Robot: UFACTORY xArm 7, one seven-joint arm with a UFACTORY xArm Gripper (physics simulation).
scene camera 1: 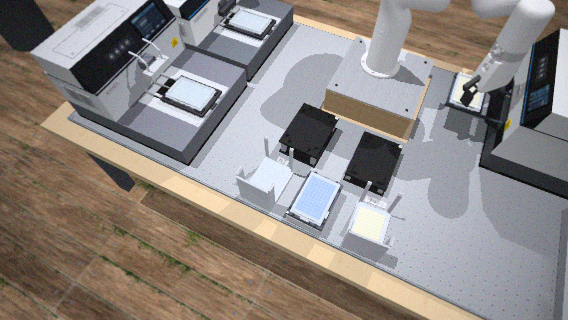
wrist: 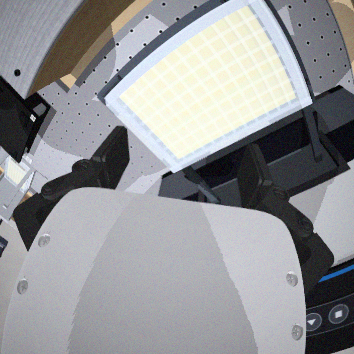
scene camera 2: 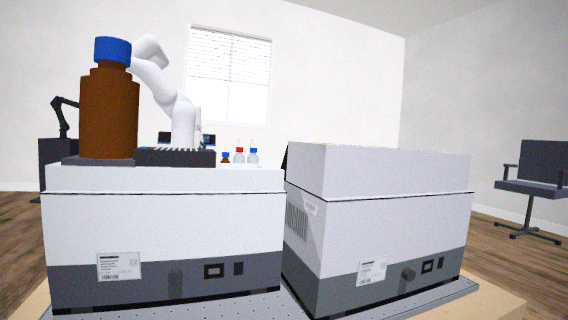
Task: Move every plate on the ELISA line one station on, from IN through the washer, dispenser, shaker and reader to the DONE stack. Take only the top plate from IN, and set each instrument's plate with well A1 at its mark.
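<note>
A yellow-welled plate lies on the dark extended carrier of the right-hand instrument. My gripper is open and empty, its fingers near this plate and not gripping it; it cannot be made out in scene camera 2. The IN holder shows a pale floor or plate; I cannot tell which. A blue plate sits on a nest between IN and DONE. A yellow plate lies in the DONE holder. Pale plates sit on the two left instruments. A1 marks are too small to read.
Two black blocks stand before the robot's base. The right instrument stands close beside the gripper. Upright posts rise at the IN and DONE holders. A brown bottle stands on an instrument.
</note>
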